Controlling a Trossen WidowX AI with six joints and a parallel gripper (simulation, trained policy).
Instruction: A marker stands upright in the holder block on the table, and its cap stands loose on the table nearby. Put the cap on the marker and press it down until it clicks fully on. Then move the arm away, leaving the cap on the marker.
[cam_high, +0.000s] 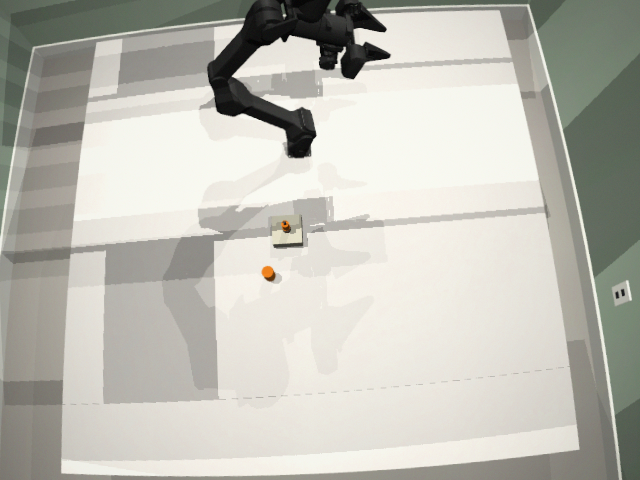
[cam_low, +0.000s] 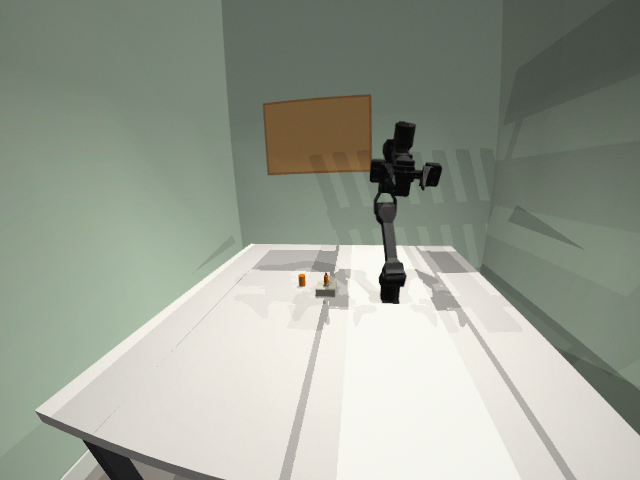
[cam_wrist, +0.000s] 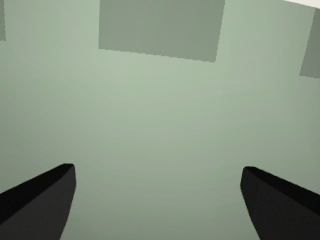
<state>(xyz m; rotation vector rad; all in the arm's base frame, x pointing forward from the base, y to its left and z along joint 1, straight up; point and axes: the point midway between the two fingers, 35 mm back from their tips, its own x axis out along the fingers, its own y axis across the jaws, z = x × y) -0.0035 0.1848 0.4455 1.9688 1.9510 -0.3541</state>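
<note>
The orange cap is 410 mm below my gripper tip, 360 mm ahead of it and 310 mm to the right of it. Also, from my gripper tip: pale holder block 420 mm below, 260 mm to the right, 250 mm ahead.
</note>
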